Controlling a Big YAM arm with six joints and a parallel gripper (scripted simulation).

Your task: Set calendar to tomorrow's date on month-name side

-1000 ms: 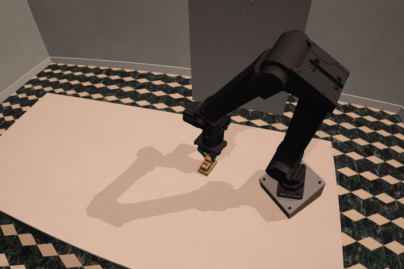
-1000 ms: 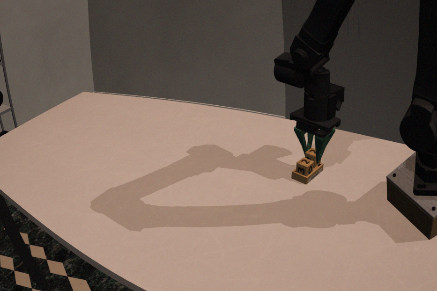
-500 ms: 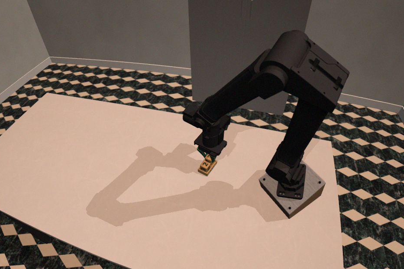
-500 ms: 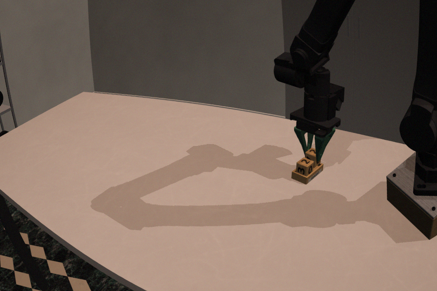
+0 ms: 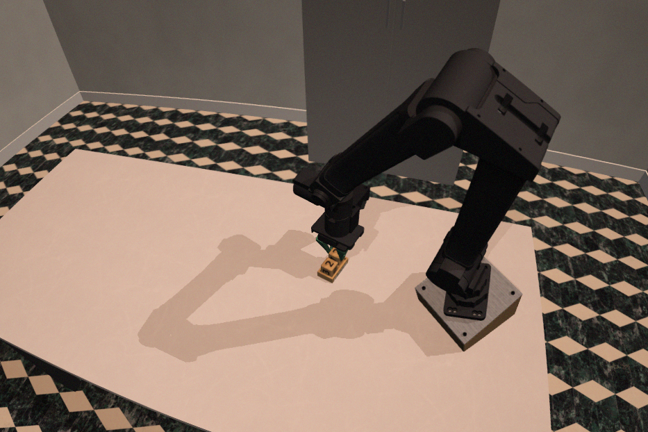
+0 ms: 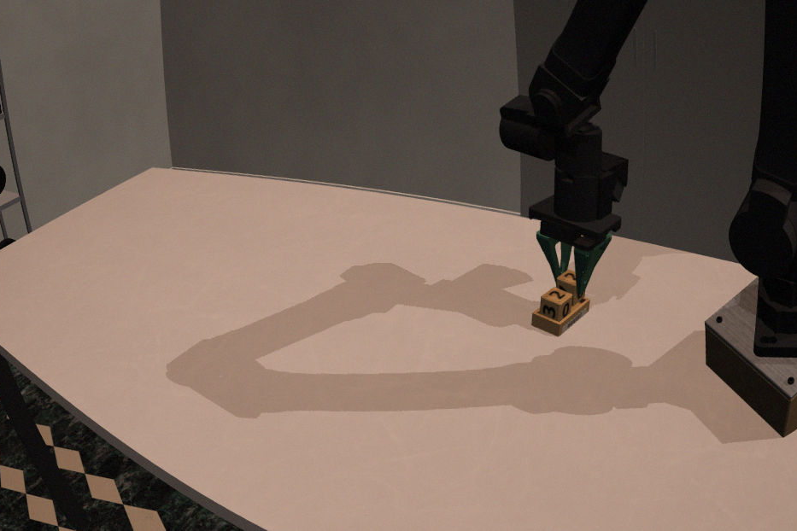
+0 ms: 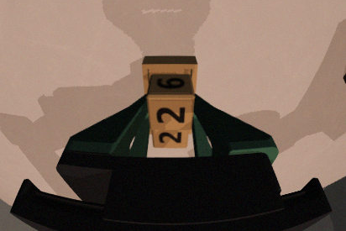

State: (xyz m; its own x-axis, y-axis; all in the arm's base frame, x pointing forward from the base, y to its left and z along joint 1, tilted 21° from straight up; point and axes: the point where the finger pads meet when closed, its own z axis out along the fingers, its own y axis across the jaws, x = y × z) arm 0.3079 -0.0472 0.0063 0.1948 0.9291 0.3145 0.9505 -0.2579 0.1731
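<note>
My hand is 2 cm to the right of the tray and 3 cm above it.
</note>
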